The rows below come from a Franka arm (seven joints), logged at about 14 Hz.
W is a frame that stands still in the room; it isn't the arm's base.
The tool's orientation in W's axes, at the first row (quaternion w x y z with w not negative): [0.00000, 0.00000, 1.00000, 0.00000]
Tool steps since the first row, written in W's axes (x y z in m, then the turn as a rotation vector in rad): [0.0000, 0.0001, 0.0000, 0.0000, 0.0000, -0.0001]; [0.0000, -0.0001, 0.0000, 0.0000, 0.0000, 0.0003]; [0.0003, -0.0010, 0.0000, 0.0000, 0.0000, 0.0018]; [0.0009, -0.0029, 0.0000, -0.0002, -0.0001, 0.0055]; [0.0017, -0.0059, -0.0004, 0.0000, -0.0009, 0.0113]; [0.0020, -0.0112, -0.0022, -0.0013, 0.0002, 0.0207]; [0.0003, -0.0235, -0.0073, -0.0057, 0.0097, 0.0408]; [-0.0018, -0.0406, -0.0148, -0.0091, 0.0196, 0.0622]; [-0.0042, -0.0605, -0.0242, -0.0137, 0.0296, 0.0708]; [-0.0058, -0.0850, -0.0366, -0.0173, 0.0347, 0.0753]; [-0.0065, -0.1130, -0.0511, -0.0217, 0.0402, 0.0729]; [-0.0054, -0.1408, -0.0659, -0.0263, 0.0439, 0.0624]
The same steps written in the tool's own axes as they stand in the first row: [0.0000, 0.0001, 0.0000, 0.0000, 0.0000, 0.0001]; [0.0000, -0.0001, 0.0000, 0.0000, 0.0000, -0.0003]; [-0.0003, -0.0010, 0.0000, 0.0000, 0.0000, -0.0018]; [-0.0009, -0.0029, 0.0000, 0.0002, -0.0001, -0.0055]; [-0.0017, -0.0059, 0.0004, 0.0000, -0.0009, -0.0113]; [-0.0020, -0.0112, 0.0022, 0.0013, 0.0002, -0.0207]; [-0.0003, -0.0235, 0.0073, 0.0057, 0.0097, -0.0408]; [0.0018, -0.0406, 0.0148, 0.0091, 0.0196, -0.0622]; [0.0042, -0.0605, 0.0242, 0.0137, 0.0296, -0.0708]; [0.0058, -0.0850, 0.0366, 0.0173, 0.0347, -0.0753]; [0.0065, -0.1130, 0.0511, 0.0217, 0.0402, -0.0729]; [0.0054, -0.1408, 0.0659, 0.0263, 0.0439, -0.0624]
